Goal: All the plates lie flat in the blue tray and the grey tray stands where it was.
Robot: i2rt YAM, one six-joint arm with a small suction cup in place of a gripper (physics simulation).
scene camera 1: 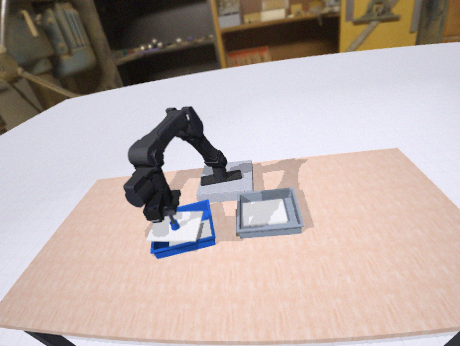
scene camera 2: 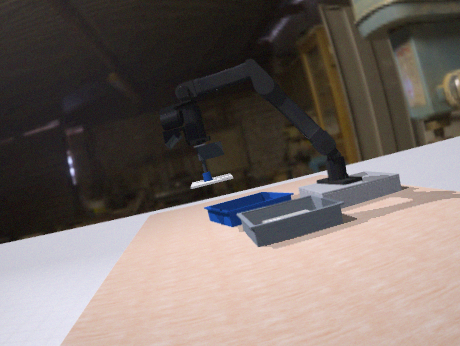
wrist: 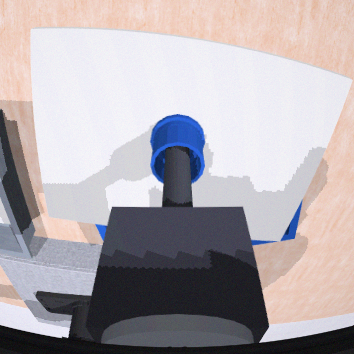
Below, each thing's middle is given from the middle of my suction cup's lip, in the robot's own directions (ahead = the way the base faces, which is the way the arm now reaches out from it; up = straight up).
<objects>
Now: the blue tray [scene camera 2: 224, 213] 13 cm below my suction cup, 11 cm behind it and 1 cm to the right of it. Also, from my suction cup: grey tray [scene camera 2: 323, 213] 34 cm to the left, 13 cm below, 12 cm behind.
</objects>
